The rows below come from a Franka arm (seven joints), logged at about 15 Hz.
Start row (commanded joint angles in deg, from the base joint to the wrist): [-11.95, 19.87, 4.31, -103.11, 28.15, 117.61, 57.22]
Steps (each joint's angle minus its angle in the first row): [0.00, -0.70, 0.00, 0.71, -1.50, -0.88, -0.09]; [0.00, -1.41, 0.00, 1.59, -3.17, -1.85, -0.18]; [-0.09, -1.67, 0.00, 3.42, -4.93, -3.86, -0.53]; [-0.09, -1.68, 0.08, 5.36, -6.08, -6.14, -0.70]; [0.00, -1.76, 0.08, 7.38, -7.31, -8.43, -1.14]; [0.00, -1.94, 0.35, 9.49, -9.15, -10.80, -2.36]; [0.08, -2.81, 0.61, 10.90, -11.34, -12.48, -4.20]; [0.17, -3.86, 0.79, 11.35, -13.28, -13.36, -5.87]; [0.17, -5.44, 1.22, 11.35, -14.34, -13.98, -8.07]
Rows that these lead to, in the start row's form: [-11.95, 19.17, 4.31, -102.40, 26.65, 116.73, 57.13]; [-11.95, 18.46, 4.31, -101.52, 24.98, 115.76, 57.04]; [-12.04, 18.20, 4.31, -99.69, 23.22, 113.75, 56.69]; [-12.04, 18.19, 4.39, -97.75, 22.07, 111.47, 56.52]; [-11.95, 18.11, 4.39, -95.73, 20.84, 109.18, 56.08]; [-11.95, 17.93, 4.66, -93.62, 19.00, 106.81, 54.86]; [-11.87, 17.06, 4.92, -92.21, 16.81, 105.13, 53.02]; [-11.78, 16.01, 5.10, -91.76, 14.87, 104.25, 51.35]; [-11.78, 14.43, 5.53, -91.76, 13.81, 103.63, 49.15]
